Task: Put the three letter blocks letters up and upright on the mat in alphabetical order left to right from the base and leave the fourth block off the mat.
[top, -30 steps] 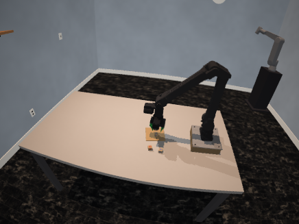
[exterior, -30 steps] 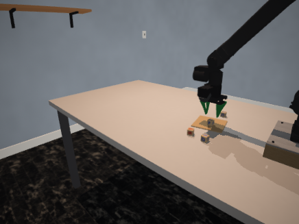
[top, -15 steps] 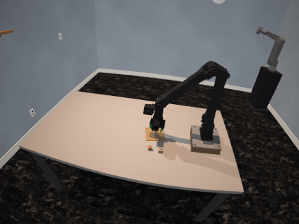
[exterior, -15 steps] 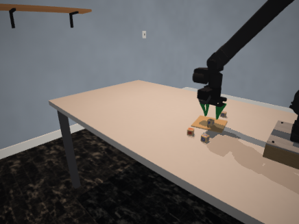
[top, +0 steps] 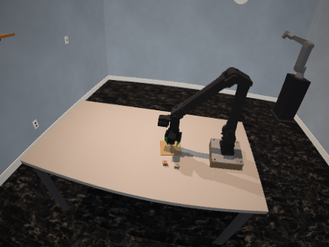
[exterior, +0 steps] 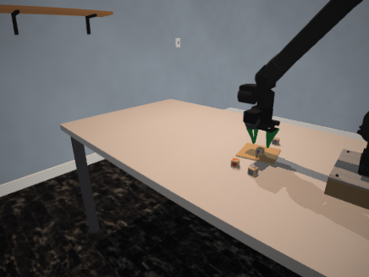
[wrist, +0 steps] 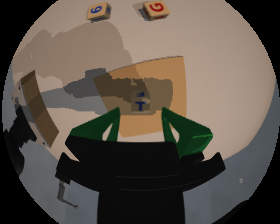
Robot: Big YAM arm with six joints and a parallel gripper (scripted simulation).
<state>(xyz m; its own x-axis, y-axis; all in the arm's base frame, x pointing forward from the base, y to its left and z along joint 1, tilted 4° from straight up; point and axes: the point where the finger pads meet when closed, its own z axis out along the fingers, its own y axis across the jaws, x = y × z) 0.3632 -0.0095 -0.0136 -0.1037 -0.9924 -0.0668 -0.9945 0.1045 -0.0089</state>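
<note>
The mat lies 10 mm ahead of my hand, 10 mm to the right of it and 50 mm below it.
</note>
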